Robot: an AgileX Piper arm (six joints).
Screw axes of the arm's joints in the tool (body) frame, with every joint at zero. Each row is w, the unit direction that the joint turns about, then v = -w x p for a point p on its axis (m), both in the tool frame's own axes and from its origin. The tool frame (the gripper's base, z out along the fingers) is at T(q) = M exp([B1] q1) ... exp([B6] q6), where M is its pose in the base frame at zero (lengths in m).
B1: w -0.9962 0 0.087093 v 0 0.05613 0
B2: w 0 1 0 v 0.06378 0 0.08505
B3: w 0 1 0 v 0.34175 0 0.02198
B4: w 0 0 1 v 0 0 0
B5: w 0 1 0 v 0.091 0 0
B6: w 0 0 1 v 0 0 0
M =
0.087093 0 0.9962 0.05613
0 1 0 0
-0.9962 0 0.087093 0.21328
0 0 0 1
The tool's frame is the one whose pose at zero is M.
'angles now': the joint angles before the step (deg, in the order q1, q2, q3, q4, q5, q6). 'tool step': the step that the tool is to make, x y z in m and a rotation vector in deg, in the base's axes. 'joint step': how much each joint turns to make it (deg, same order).
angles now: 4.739 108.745 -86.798 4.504 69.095 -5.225
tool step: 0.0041 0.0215 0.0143 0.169 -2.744 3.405
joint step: 3.153 -0.006 -3.209 -0.131 0.484 -0.183
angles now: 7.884 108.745 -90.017 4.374 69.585 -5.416
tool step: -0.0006 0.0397 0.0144 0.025 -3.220 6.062
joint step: 5.867 0.177 -3.420 -0.584 0.081 -0.070
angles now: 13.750 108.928 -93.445 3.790 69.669 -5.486
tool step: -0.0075 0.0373 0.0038 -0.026 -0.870 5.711
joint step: 5.535 0.511 -1.594 -0.258 0.265 -0.117
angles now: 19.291 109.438 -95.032 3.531 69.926 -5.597
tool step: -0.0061 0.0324 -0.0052 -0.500 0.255 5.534
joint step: 4.666 1.710 -1.473 -0.225 0.231 -0.832
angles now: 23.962 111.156 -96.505 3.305 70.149 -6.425
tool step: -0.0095 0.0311 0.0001 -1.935 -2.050 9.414
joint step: 4.903 0.972 -1.509 -1.876 -0.271 -4.294
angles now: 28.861 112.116 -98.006 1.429 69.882 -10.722
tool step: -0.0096 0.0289 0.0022 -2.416 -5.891 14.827
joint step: 4.711 0.187 -0.487 -2.943 -3.495 -9.906
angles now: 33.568 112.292 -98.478 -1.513 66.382 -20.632
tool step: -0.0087 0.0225 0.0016 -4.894 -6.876 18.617
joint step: 3.933 0.047 0.005 -3.927 -3.616 -14.488
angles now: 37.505 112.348 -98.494 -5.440 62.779 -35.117
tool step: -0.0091 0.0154 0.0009 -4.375 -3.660 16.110
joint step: 2.593 0.003 -0.006 -1.142 -1.422 -14.033
